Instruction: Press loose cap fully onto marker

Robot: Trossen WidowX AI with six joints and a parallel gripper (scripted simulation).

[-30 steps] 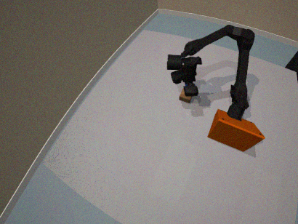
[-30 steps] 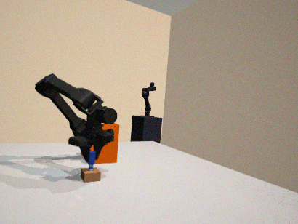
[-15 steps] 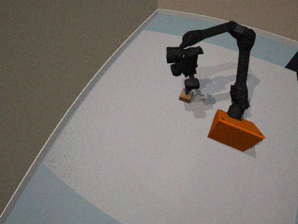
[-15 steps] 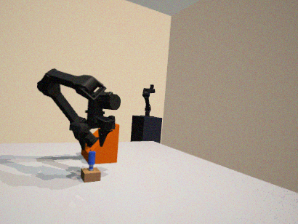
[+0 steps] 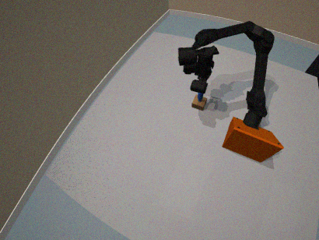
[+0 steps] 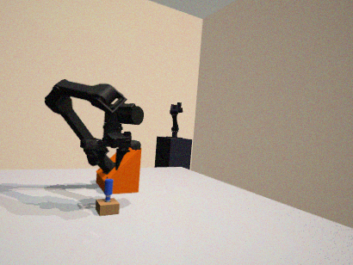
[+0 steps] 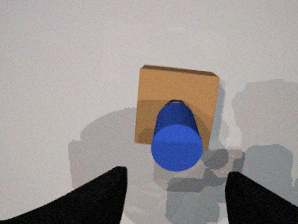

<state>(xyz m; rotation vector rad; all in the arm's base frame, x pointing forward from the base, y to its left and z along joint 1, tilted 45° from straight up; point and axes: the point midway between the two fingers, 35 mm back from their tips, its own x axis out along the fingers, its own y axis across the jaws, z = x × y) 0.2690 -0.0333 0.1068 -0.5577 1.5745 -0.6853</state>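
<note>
Right now the blue cap is 60 mm below my gripper tip. The rest, counted from my gripper tip: holder block 120 mm below.
</note>
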